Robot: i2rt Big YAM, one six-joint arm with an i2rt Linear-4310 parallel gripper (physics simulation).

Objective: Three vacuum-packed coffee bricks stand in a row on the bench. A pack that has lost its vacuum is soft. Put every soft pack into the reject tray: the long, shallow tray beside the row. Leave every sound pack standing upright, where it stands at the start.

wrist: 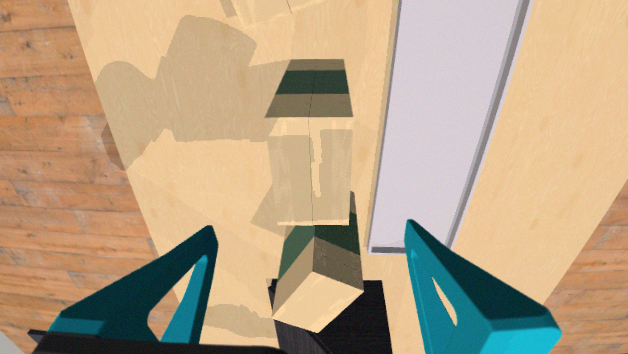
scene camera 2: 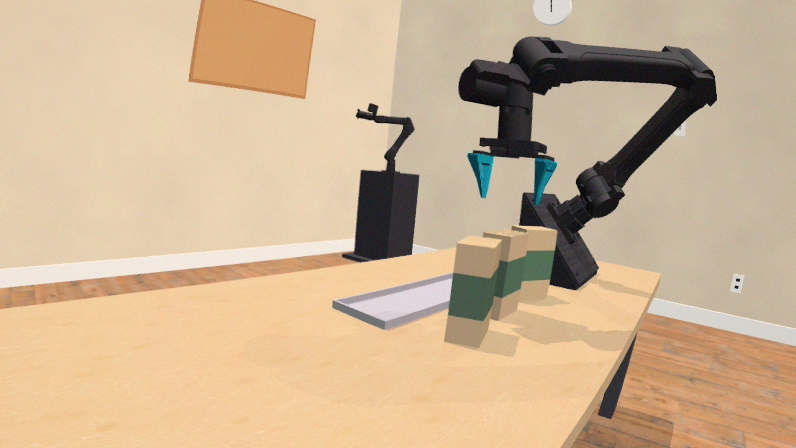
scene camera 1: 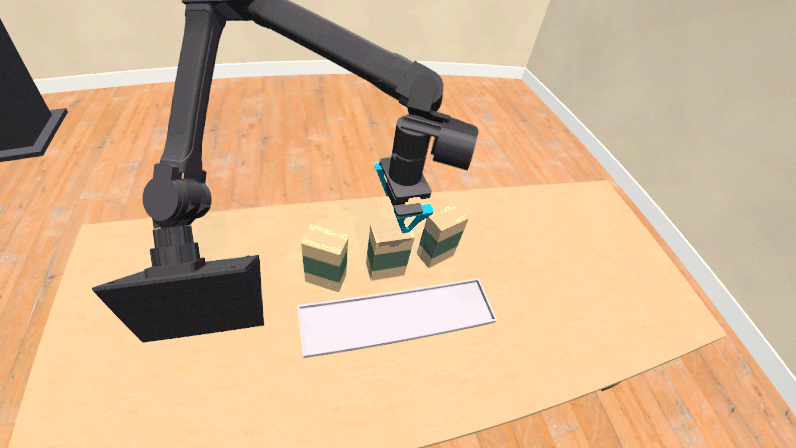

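Seen in the pictures: gripper, fingertip midpoint: (wrist: 308, 232) (scene camera 2: 509, 201) (scene camera 1: 397, 213); arm's base, origin of the base link: (scene camera 2: 561, 223) (scene camera 1: 177, 270).
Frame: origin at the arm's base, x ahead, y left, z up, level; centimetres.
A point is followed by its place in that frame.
Three tan coffee packs with green bands stand upright in a row. The left pack (scene camera 1: 324, 268) @[y -1.1, x 27.5, z -5.5 cm] (scene camera 2: 539, 266) @[y 3.7, x 29.1, z -6.3 cm] (wrist: 317, 302) @[y 1.1, x 28.8, z 0.9 cm] is nearest the arm's base. The middle pack (scene camera 1: 388, 259) @[y -1.7, x 41.1, z -5.6 cm] (scene camera 2: 511, 278) @[y 3.2, x 43.4, z -6.3 cm] (wrist: 295, 175) @[y 1.7, x 42.2, z 0.9 cm] has the gripper's shadow on its top. The right pack (scene camera 1: 442, 243) @[y -0.9, x 53.9, z -4.5 cm] (scene camera 2: 474, 296) @[y 4.0, x 59.1, z -5.9 cm] (wrist: 272, 10) @[y 2.0, x 51.7, z 0.9 cm] is cut off in the wrist view. Softness cannot be told by sight. The long, shallow reject tray (scene camera 1: 395, 321) @[y -12.7, x 40.2, z -12.9 cm] (scene camera 2: 412, 301) @[y -12.2, x 48.7, z -12.9 cm] (wrist: 442, 100) @[y -11.7, x 41.6, z -12.9 cm] is empty beside the row. My gripper (scene camera 1: 396, 213) @[y 0.6, x 42.3, z 6.0 cm] (scene camera 2: 510, 200) @[y 0.6, x 42.3, z 6.0 cm] (wrist: 308, 232) @[y 0.6, x 42.3, z 6.0 cm] is open and empty, above the row around the middle pack, fingers pointing down.
The arm's black base block (scene camera 1: 192, 303) @[y -6.9, x 2.6, z -0.9 cm] (scene camera 2: 565, 250) @[y 4.3, x 10.0, z -5.2 cm] (wrist: 357, 312) @[y -3.3, x 13.7, z -7.7 cm] stands on the bench (scene camera 1: 557, 267) @[y -9.4, x 86.6, z -13.2 cm] (scene camera 2: 222, 361) @[y -12.4, x 86.6, z -13.2 cm] at the left pack's end of the row. The packs stand close together, with narrow gaps. Another small arm on a dark pedestal (scene camera 2: 387, 214) stands away from the bench.
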